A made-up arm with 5 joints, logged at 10 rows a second.
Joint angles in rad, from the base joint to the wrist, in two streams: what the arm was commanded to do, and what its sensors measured. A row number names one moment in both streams.
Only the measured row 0 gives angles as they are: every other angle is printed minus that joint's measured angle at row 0.
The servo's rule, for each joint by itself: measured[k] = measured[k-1] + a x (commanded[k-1-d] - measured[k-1]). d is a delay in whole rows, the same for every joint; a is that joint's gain. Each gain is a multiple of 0.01, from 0.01 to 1. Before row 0 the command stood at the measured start. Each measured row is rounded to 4 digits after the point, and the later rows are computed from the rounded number. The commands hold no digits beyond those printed.
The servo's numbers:
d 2
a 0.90 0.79 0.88 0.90 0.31
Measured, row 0:
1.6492 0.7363 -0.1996 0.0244 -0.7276
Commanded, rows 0 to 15:
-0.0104 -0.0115 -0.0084 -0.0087 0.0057
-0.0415 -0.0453 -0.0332 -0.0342 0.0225
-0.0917 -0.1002 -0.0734 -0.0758 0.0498
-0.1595 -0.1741 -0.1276 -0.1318 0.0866
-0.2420 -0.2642 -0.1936 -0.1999 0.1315
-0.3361 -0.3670 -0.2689 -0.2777 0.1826
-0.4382 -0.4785 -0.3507 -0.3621 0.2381
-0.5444 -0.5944 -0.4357 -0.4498 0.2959
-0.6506 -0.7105 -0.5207 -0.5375 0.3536
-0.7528 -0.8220 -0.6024 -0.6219 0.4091
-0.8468 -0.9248 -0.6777 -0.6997 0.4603
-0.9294 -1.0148 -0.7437 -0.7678 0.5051
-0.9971 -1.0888 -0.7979 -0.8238 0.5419
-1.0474 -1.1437 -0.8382 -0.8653 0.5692
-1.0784 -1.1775 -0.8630 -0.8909 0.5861
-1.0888 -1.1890 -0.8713 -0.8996 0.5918
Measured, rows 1 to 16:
0.0000 0.0000 0.0000 0.0000 0.0000
0.0000 0.0000 0.0000 0.0000 0.0000
-0.0094 -0.0091 -0.0074 -0.0078 0.0018
-0.0383 -0.0377 -0.0301 -0.0316 0.0082
-0.0864 -0.0871 -0.0682 -0.0714 0.0211
-0.1522 -0.1558 -0.1205 -0.1258 0.0414
-0.2330 -0.2414 -0.1848 -0.1925 0.0693
-0.3258 -0.3406 -0.2588 -0.2692 0.1044
-0.4270 -0.4495 -0.3397 -0.3528 0.1458
-0.5327 -0.5640 -0.4242 -0.4401 0.1923
-0.6388 -0.6797 -0.5091 -0.5278 0.2423
-0.7414 -0.7921 -0.5912 -0.6125 0.2940
-0.8363 -0.8969 -0.6673 -0.6910 0.3456
-0.9201 -0.9900 -0.7345 -0.7601 0.3950
-0.9894 -1.0681 -0.7903 -0.8174 0.4405
-1.0416 -1.1278 -0.8325 -0.8605 0.4804

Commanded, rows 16 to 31:
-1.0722 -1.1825 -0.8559 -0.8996 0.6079
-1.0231 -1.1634 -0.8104 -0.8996 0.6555
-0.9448 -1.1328 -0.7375 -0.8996 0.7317
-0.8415 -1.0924 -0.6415 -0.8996 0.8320
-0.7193 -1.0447 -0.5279 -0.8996 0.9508
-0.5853 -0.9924 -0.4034 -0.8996 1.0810
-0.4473 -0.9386 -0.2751 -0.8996 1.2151
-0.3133 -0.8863 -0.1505 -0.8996 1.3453
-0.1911 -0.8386 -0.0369 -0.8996 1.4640
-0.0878 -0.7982 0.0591 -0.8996 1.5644
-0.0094 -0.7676 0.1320 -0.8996 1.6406
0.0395 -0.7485 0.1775 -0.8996 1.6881
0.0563 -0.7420 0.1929 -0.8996 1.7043
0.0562 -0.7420 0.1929 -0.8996 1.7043
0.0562 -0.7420 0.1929 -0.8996 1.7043
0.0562 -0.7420 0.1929 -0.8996 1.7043
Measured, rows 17 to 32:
-1.0747 -1.1671 -0.8593 -0.8879 0.5132
-1.0874 -1.1844 -0.8699 -0.8984 0.5376
-1.0737 -1.1829 -0.8576 -0.8995 0.5594
-1.0282 -1.1675 -0.8161 -0.8996 0.5892
-0.9531 -1.1401 -0.7469 -0.8996 0.6334
-0.8527 -1.1024 -0.6541 -0.8996 0.6950
-0.7326 -1.0568 -0.5430 -0.8996 0.7743
-0.6000 -1.0059 -0.4202 -0.8996 0.8694
-0.4626 -0.9527 -0.2925 -0.8996 0.9766
-0.3282 -0.9002 -0.1675 -0.8996 1.0909
-0.2048 -0.8515 -0.0526 -0.8996 1.2066
-0.0995 -0.8094 0.0457 -0.8996 1.3175
-0.0184 -0.7764 0.1216 -0.8996 1.4177
0.0337 -0.7544 0.1708 -0.8996 1.5015
0.0540 -0.7446 0.1902 -0.8996 1.5644
0.0560 -0.7425 0.1926 -0.8996 1.6078

